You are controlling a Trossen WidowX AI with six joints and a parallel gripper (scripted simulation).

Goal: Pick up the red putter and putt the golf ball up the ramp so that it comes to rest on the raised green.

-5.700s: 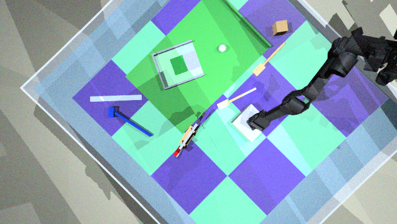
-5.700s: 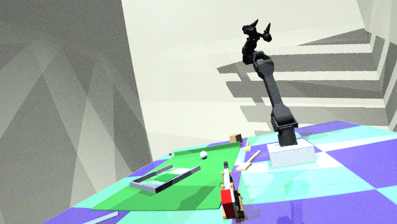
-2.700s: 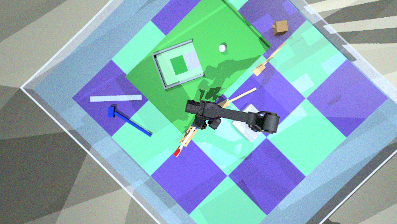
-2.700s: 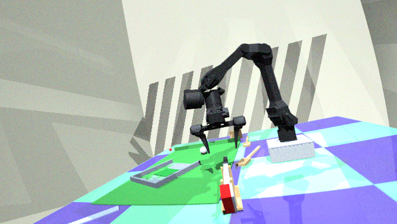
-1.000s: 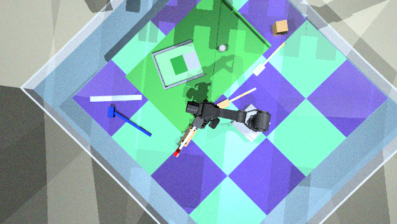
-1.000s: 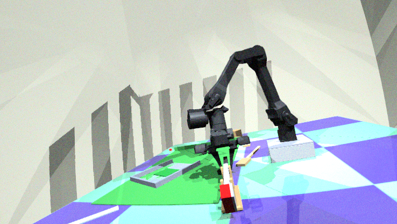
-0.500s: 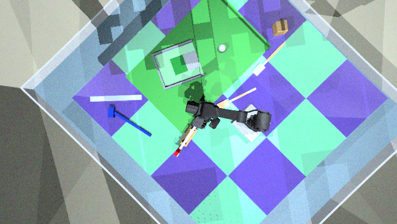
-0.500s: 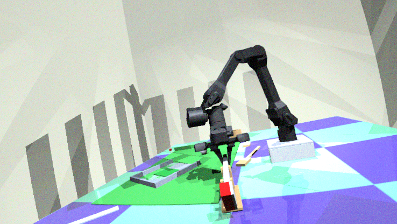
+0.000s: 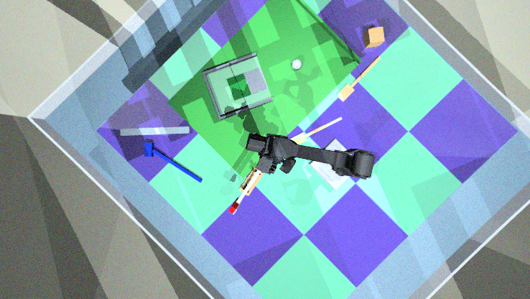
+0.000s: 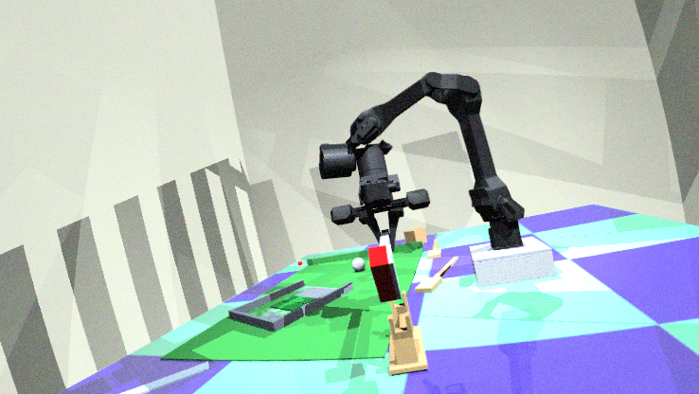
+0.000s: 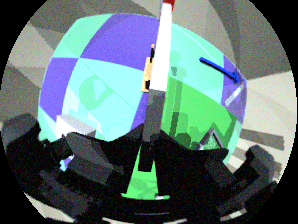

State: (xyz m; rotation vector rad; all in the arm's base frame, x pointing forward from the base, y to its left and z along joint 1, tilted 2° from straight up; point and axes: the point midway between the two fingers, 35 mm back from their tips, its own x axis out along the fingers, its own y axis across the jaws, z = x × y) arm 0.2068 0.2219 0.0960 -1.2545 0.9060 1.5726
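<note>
Right now my gripper tip is 11 cm to the right of the red putter, 4 cm past it and 3 cm below it. Also, from my gripper tip: golf ball: 34 cm to the right, 25 cm ahead, 10 cm below; then blue putter: 36 cm to the left, 23 cm ahead, 11 cm below; then wooden stand: 12 cm to the left, 9 cm below, 5 cm behind.
</note>
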